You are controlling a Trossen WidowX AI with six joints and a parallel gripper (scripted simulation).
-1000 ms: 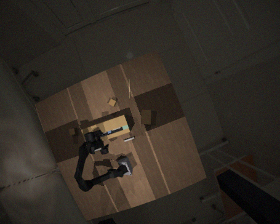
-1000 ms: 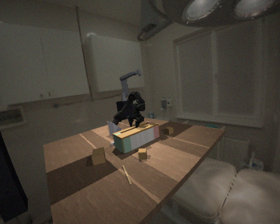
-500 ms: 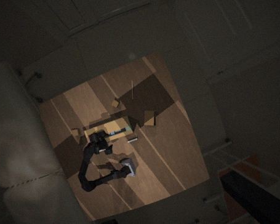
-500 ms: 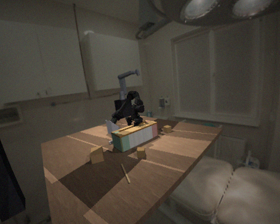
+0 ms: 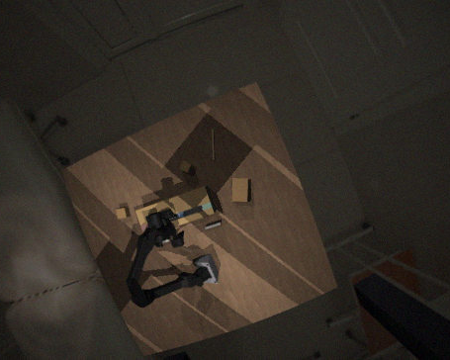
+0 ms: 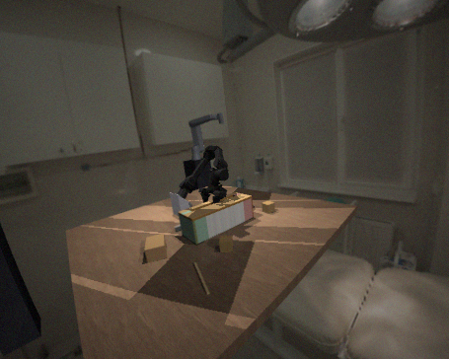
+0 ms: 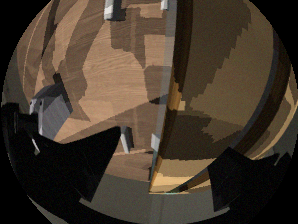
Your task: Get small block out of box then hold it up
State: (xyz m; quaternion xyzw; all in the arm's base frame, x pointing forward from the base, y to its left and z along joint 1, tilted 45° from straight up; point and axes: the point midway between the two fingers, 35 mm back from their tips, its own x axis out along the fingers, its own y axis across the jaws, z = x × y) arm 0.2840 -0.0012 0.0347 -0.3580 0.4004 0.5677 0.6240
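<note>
Now: gripper tip 4 cm short of the blue block, 3 cm to the left of it and 1 cm above it. Round my gripper tip: tan block (3 cm ahead, 35 cm to the right, 6 cm below); long tan box (3 cm ahead, 3 cm below); thin stick (31 cm ahead, 32 cm to the right, 9 cm below).
</note>
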